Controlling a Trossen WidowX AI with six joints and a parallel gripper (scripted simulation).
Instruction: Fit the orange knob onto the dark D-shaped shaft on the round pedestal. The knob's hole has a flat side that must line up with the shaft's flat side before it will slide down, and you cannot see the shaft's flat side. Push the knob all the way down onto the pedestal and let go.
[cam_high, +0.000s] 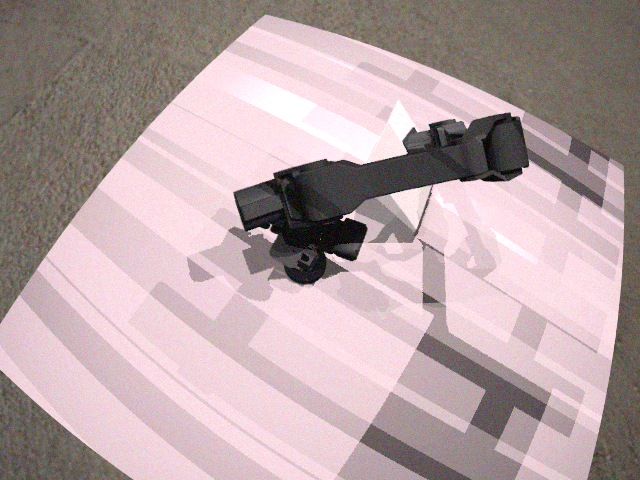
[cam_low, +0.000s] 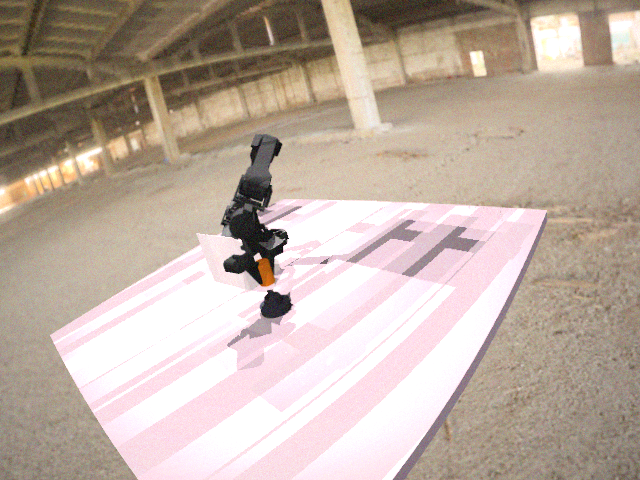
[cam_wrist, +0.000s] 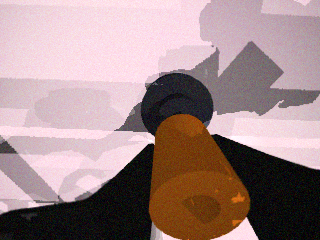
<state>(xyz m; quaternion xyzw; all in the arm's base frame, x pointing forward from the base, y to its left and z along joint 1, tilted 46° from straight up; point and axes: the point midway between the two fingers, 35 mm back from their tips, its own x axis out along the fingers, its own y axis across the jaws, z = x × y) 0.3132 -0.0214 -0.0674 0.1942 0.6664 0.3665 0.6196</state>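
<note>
Right now the pedestal with D-shaped shaft is 60 mm below my gripper tip. The rest, counted from my gripper tip: orange knob: 20 mm above.
</note>
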